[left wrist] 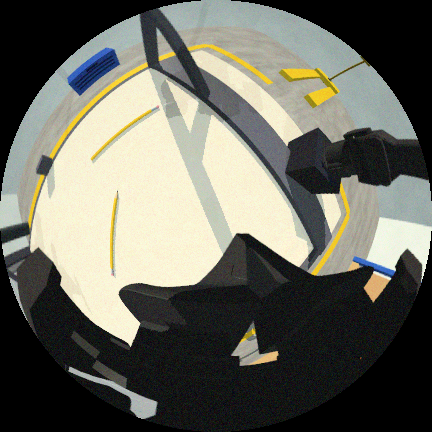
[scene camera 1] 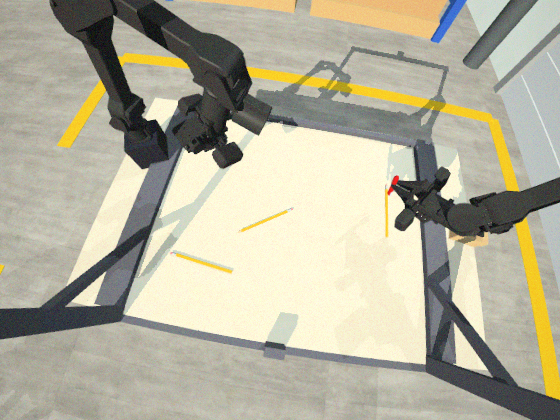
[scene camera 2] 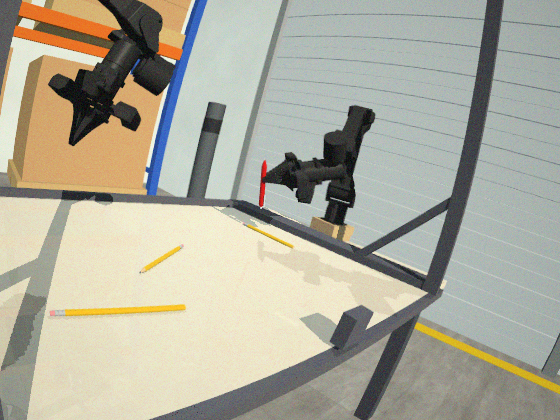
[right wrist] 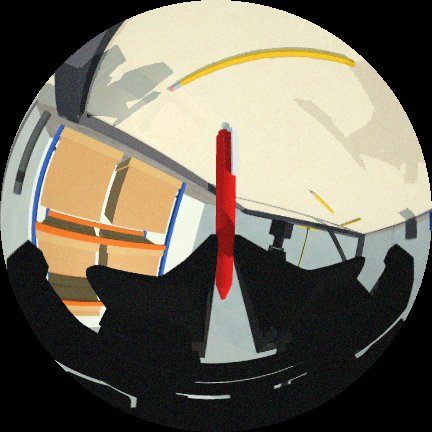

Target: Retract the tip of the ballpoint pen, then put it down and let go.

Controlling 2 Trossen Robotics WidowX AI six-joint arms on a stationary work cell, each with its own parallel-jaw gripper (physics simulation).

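Frame: origin at the left arm's base, x ahead, y left, z up, level; metres.
Where they show: left gripper, between the fingertips: (left wrist: pixel 240 238) (scene camera 1: pixel 205 150) (scene camera 2: pixel 70 145) (right wrist: pixel 284 251); right gripper, between the fingertips: (scene camera 1: pixel 392 183) (scene camera 2: pixel 262 179) (right wrist: pixel 224 240); left arm's base, origin of its link: (left wrist: pixel 330 159) (scene camera 1: pixel 140 134) (right wrist: pixel 279 236); right arm's base, origin of its link: (scene camera 2: pixel 333 222).
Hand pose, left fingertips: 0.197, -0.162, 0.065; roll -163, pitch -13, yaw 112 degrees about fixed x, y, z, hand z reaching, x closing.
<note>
Each offset is from my left fingertips to the top centre of the thing, as dx, dy, dz. Level surfaces: height alone.
The red ballpoint pen @[+0.471, -0.201, +0.027] (scene camera 1: pixel 392 185) (scene camera 2: pixel 262 183) (right wrist: pixel 224 193) stands upright in my right gripper (scene camera 1: pixel 397 188) (scene camera 2: pixel 267 179) (right wrist: pixel 224 240), which is shut on its barrel. This is at the table's right edge, by the dark frame (scene camera 1: pixel 424 167). The pen's white-clip end points down at the cream table top @[dz -0.171] (scene camera 1: pixel 320 167) (scene camera 2: pixel 237 292). I cannot tell whether it touches. No tip shows at the pen's other end in the right wrist view. My left gripper (scene camera 1: pixel 197 143) (scene camera 2: pixel 75 137) (left wrist: pixel 240 238) is shut and empty, high above the table's far left corner.
Three yellow pencils lie on the table: one in the middle (scene camera 1: pixel 266 219) (scene camera 2: pixel 161 258), one at the front left (scene camera 1: pixel 202 262) (scene camera 2: pixel 128 310), one beside the pen @[+0.511, -0.231, -0.165] (scene camera 1: pixel 386 212) (scene camera 2: pixel 268 235). A small grey block @[+0.052, -0.512, -0.114] (scene camera 1: pixel 274 349) (scene camera 2: pixel 351 327) sits on the front edge. A grey post (scene camera 2: pixel 205 150) stands behind.
</note>
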